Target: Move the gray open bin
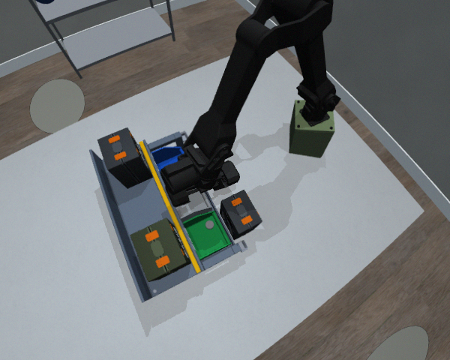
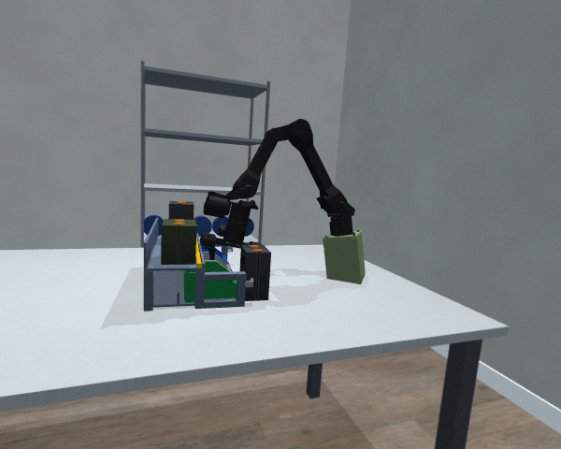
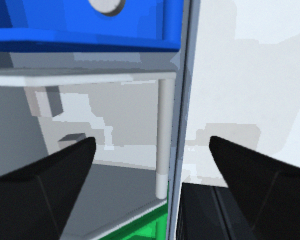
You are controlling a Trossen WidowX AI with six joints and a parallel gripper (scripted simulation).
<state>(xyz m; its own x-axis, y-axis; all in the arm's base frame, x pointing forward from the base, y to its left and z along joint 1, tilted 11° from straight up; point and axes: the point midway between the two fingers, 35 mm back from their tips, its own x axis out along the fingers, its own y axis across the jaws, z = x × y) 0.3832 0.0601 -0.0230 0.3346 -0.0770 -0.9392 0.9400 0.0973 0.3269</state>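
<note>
Now: hand 60 mm short of the gray open bin and 20 mm above it. Also, from my hand: yellow rail: 90 mm ahead, 40 mm above, 10 mm to the left; then blue bin: 110 mm to the right, 70 mm ahead, 20 mm below; then green bin: 120 mm to the left, 50 mm ahead, 20 mm below.
</note>
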